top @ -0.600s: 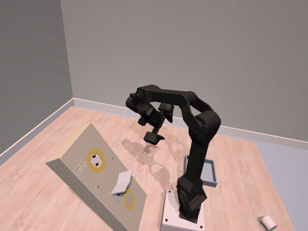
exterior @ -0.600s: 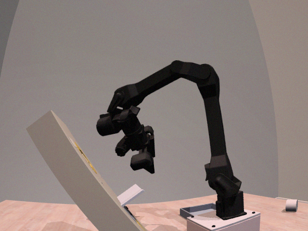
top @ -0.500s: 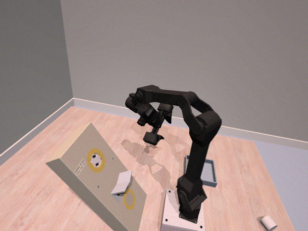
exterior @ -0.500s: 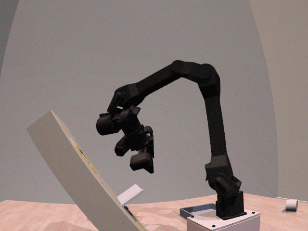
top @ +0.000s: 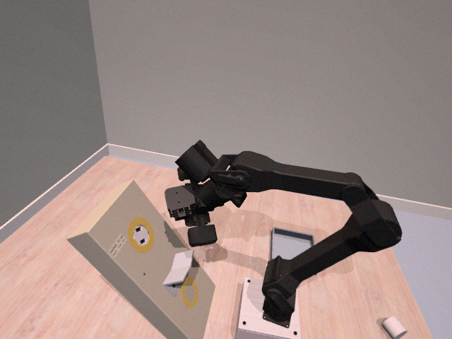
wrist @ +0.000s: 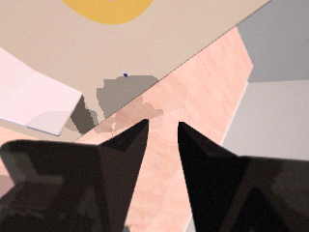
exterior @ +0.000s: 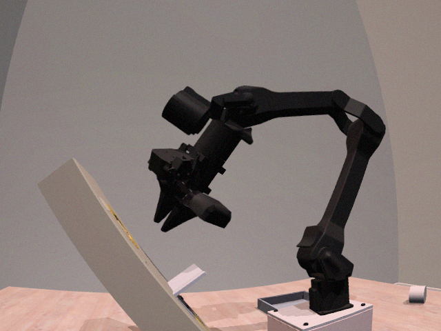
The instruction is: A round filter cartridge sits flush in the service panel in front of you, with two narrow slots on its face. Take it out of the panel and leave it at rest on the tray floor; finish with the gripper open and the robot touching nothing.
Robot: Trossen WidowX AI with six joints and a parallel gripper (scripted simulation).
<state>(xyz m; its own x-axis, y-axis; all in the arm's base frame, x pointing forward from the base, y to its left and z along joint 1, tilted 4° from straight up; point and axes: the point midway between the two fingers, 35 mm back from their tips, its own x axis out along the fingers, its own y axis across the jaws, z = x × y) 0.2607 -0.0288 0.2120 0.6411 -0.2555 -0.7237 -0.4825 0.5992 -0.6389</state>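
The round filter cartridge is 50 mm ahead of my gripper tip, 110 mm to the left of it and 10 mm below it. Round my gripper tip: grey tray (310 mm behind, 250 mm to the right, 240 mm below); then beige service panel (10 mm ahead, 100 mm to the left, 80 mm below).
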